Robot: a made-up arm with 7 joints.
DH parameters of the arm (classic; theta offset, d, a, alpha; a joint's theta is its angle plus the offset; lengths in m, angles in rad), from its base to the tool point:
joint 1: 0 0.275 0 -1.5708
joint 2: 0 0 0 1.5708
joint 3: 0 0.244 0.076 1.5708
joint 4: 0 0 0.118 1.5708
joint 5: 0 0.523 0 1.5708
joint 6: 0 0 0.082 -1.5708
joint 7: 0 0.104 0 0
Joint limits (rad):
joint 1: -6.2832..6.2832
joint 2: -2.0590..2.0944
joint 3: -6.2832..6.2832
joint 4: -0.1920..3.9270
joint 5: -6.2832..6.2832
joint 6: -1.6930..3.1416
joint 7: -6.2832..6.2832
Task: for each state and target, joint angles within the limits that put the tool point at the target. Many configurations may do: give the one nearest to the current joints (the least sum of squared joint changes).
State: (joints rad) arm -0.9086 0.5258 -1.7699 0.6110 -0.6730 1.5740 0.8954
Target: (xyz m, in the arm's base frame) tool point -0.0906 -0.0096 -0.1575
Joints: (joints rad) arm -0.9509 -0.3734 -2.5388 0.0881 -0.8652 1.1611 0.8954
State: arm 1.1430 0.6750 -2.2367 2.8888 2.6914 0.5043 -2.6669
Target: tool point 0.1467 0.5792 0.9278
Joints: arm 1.1924 0.6890 -2.2343 3.2582 2.6898 0.4138 -2.6669
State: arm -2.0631 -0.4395 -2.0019 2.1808 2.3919 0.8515 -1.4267
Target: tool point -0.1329 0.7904 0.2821
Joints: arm -2.2249 -0.5919 -2.2263 1.4912 2.3905 0.6804 -1.4267
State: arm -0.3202 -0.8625 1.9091 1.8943 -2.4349 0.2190 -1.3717
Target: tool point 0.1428 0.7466 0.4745
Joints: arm -0.5701 -0.7306 1.6209 1.6174 -2.4838 0.1227 -1.3717
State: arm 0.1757 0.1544 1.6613 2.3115 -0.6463 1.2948 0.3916
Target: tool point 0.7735 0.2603 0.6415
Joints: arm -0.1933 0.8764 1.2556 2.4332 -0.7167 1.1256 0.3916
